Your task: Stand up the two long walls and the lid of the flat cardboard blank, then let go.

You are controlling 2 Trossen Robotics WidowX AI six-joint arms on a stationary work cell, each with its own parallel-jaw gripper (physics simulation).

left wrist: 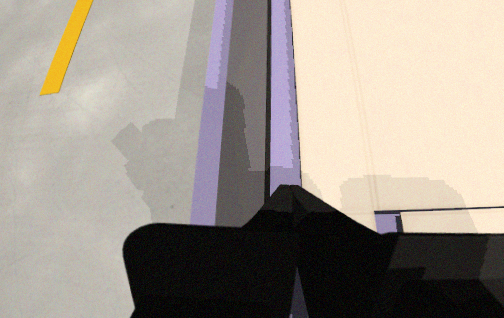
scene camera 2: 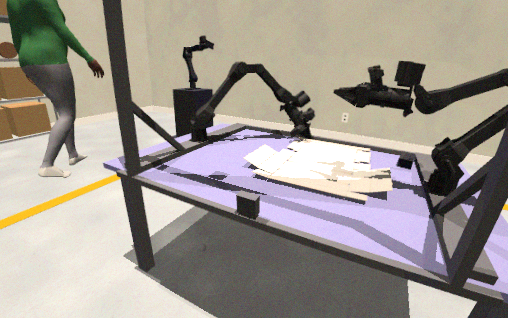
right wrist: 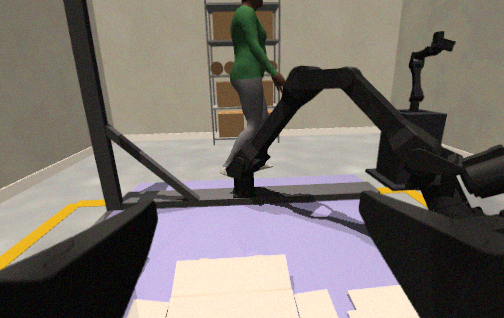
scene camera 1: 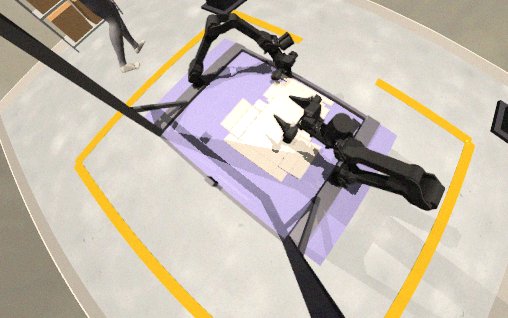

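Seen in the pictures: left gripper, fingertip midpoint: (left wrist: 287, 194) (scene camera 2: 311, 139) (scene camera 1: 291, 77); right gripper, fingertip midpoint: (scene camera 2: 336, 90) (right wrist: 259, 205) (scene camera 1: 281, 105); left arm's base, link origin: (scene camera 2: 198, 140) (right wrist: 244, 192) (scene camera 1: 198, 84); right arm's base, link origin: (scene camera 2: 440, 190) (scene camera 1: 338, 178).
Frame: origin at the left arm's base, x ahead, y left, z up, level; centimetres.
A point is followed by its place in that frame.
Note:
The cream cardboard blank (scene camera 1: 257, 120) {y 1.7, x 42.8, z -1.7 cm} (scene camera 2: 310, 162) {y 5.2, x 49.6, z -1.7 cm} (left wrist: 425, 100) {y 28.4, x 46.4, z -1.3 cm} (right wrist: 230, 280) {y -3.1, x 33.5, z 0.3 cm} lies spread on the purple table top. Its long walls and lid are not upright; in scene camera 2 some outer panels look slightly lifted. My left gripper (scene camera 1: 289, 76) {y 35.1, x 41.9, z -1.2 cm} (scene camera 2: 303, 136) {y 35.1, x 41.9, z -1.2 cm} (left wrist: 287, 194) {y 35.1, x 41.9, z -1.2 cm} is shut and empty, pointing down low at the blank's far long edge, beside the table's rail. Whether it touches the blank is unclear. My right gripper (scene camera 1: 283, 107) {y 0.1, x 56.2, z 25.9 cm} (scene camera 2: 336, 92) {y 0.1, x 56.2, z 25.9 cm} is wide open and empty, level and high above the blank. In scene camera 1 it hides part of the blank.
A dark rail (scene camera 1: 325, 97) {y 34.2, x 64.4, z -1.0 cm} (left wrist: 245, 100) runs along the far side of the purple table top (scene camera 1: 200, 117) {y -15.1, x 15.8, z -1.9 cm} (scene camera 2: 200, 160) {y -15.1, x 13.3, z -1.9 cm}. Slanted frame posts (scene camera 1: 75, 75) {y -35.8, x 4.0, z 44.4 cm} (scene camera 2: 120, 90) {y -37.3, x 4.0, z 24.8 cm} stand at the near side. A small black box (scene camera 2: 248, 205) {y -38.0, x 46.5, z 1.7 cm} sits on the near rail. A person (scene camera 2: 42, 75) (right wrist: 247, 60) stands beyond the table.

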